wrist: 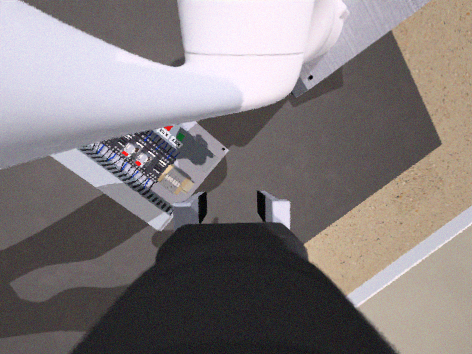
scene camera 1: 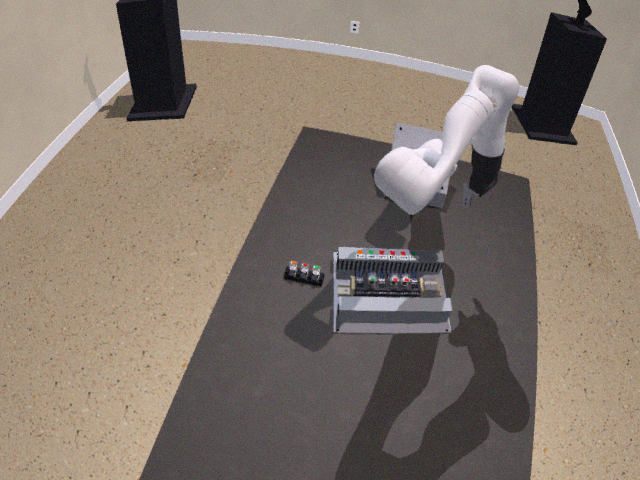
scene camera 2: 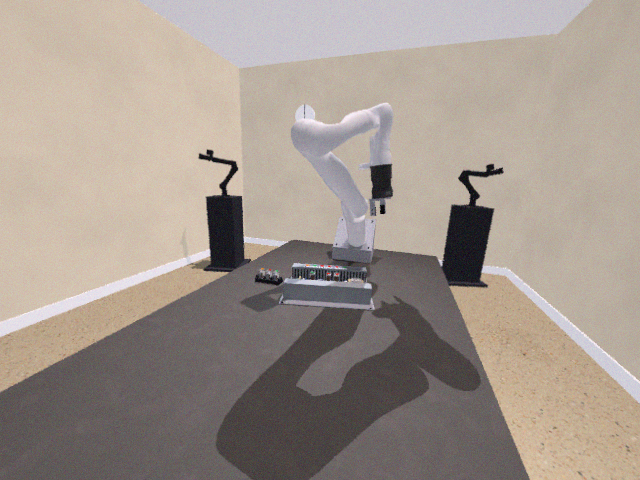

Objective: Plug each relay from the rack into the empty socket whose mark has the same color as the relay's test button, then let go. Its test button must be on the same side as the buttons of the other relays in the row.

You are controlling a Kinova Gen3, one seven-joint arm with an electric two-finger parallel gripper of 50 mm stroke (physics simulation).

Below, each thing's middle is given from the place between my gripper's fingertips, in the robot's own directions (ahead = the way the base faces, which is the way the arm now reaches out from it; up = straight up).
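My hand 28 cm above the socket panel (scene camera 1: 338, 277), 18 cm to the left of it, 8 cm short of it.
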